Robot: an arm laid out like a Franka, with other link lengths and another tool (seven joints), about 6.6 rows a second.
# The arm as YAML. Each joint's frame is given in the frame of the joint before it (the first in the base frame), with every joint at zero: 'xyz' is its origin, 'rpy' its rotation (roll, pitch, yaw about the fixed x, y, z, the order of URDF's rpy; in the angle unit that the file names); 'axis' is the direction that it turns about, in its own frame. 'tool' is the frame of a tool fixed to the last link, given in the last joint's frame.
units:
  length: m
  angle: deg
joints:
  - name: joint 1
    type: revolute
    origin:
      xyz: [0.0, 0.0, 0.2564]
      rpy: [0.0, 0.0, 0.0]
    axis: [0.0, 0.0, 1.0]
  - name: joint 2
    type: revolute
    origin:
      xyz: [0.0, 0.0, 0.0]
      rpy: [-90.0, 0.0, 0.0]
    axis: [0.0, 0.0, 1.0]
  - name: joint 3
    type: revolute
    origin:
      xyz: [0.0, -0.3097, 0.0]
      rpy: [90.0, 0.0, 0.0]
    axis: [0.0, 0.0, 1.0]
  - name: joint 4
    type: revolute
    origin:
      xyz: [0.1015, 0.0, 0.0]
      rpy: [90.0, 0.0, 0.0]
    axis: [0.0, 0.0, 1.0]
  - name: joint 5
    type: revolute
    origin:
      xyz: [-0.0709, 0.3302, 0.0]
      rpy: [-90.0, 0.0, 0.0]
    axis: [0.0, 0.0, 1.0]
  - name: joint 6
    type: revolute
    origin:
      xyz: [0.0, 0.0, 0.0]
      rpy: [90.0, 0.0, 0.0]
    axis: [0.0, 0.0, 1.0]
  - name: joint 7
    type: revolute
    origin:
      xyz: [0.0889, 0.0, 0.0]
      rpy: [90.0, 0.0, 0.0]
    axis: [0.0, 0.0, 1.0]
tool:
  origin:
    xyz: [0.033, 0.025, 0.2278]
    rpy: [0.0, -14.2, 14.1]
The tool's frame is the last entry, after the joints.
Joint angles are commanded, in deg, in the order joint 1, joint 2, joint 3, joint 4, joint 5, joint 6, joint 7. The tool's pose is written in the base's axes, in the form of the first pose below.
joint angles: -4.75, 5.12, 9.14, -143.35, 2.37, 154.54, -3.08
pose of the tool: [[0.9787, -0.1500, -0.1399, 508.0], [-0.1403, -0.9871, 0.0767, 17.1], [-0.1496, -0.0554, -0.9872, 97.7], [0, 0, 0, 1]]
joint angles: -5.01, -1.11, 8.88, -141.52, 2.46, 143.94, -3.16
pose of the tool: [[0.9706, -0.1556, -0.1836, 497.2], [-0.1461, -0.9872, 0.0642, 11.6], [-0.1912, -0.0355, -0.9809, 138.3], [0, 0, 0, 1]]
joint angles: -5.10, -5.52, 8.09, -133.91, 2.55, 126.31, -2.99
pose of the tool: [[0.9455, -0.1691, -0.2783, 488.6], [-0.1583, -0.9855, 0.0611, 6.0], [-0.2846, -0.0137, -0.9586, 191.9], [0, 0, 0, 1]]
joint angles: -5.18, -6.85, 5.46, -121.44, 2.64, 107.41, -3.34
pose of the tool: [[0.9114, -0.1999, -0.3598, 487.2], [-0.1835, -0.9798, 0.0796, -12.6], [-0.3684, -0.0065, -0.9296, 260.8], [0, 0, 0, 1]]
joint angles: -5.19, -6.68, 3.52, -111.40, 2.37, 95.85, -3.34
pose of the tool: [[0.8956, -0.2237, -0.3846, 488.1], [-0.2041, -0.9747, 0.0915, -28.2], [-0.3953, -0.0034, -0.9186, 315.6], [0, 0, 0, 1]]
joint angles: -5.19, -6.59, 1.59, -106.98, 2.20, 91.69, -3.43
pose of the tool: [[0.8907, -0.2513, -0.3787, 488.3], [-0.2288, -0.9679, 0.1040, -44.9], [-0.3927, -0.0060, -0.9196, 341.4], [0, 0, 0, 1]]
